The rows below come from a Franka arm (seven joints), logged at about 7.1 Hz.
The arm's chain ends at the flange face. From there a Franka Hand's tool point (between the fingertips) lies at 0.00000 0.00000 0.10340 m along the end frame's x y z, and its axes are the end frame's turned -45 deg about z.
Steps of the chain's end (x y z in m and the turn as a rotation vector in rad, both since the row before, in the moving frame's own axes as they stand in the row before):
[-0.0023, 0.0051, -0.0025, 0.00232, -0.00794, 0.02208]
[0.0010, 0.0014, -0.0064, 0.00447, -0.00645, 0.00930]
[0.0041, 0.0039, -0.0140, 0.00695, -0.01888, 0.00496]
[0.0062, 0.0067, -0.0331, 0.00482, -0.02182, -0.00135]
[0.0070, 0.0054, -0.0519, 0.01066, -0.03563, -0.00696]
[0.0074, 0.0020, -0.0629, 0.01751, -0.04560, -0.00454]
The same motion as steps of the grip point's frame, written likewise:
[-0.0056, 0.0012, -0.0025, 0.00725, -0.00397, 0.02208]
[-0.0004, 0.0009, -0.0064, 0.00772, -0.00140, 0.00930]
[-0.0007, 0.0038, -0.0140, 0.01826, -0.00844, 0.00496]
[-0.0016, 0.0072, -0.0331, 0.01884, -0.01202, -0.00135]
[-0.0007, 0.0054, -0.0520, 0.03273, -0.01766, -0.00696]
[0.0018, 0.0020, -0.0630, 0.04463, -0.01986, -0.00454]

